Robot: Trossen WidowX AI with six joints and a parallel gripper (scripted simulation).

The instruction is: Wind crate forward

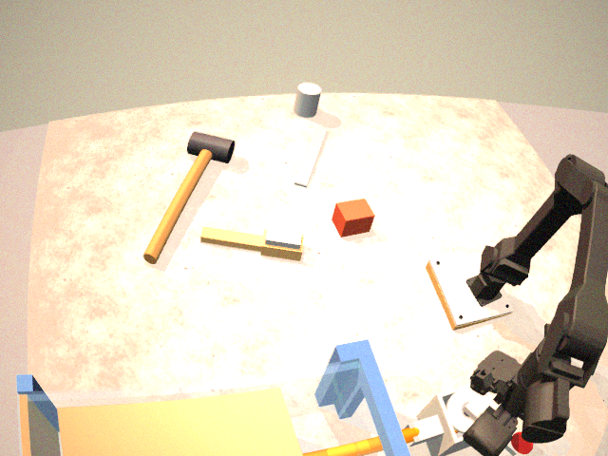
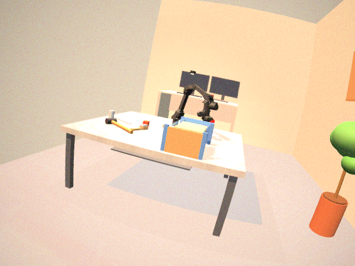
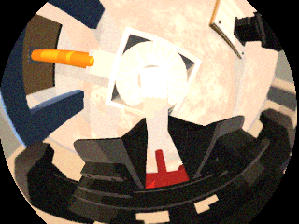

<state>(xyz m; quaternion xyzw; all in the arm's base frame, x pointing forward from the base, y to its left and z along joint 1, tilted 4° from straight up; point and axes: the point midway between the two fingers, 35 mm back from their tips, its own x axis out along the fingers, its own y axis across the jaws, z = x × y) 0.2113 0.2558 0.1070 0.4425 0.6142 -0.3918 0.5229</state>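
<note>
Right now the crank handle is 20 mm above my gripper tip and 10 mm to the left of it. Also, from my gripper tip: yellow hand tool (510 mm to the right, 150 mm ahead, 70 mm below); hand winch (60 mm below, 50 mm to the right); red knob (50 mm to the left, 50 mm above, 20 mm behind).
</note>
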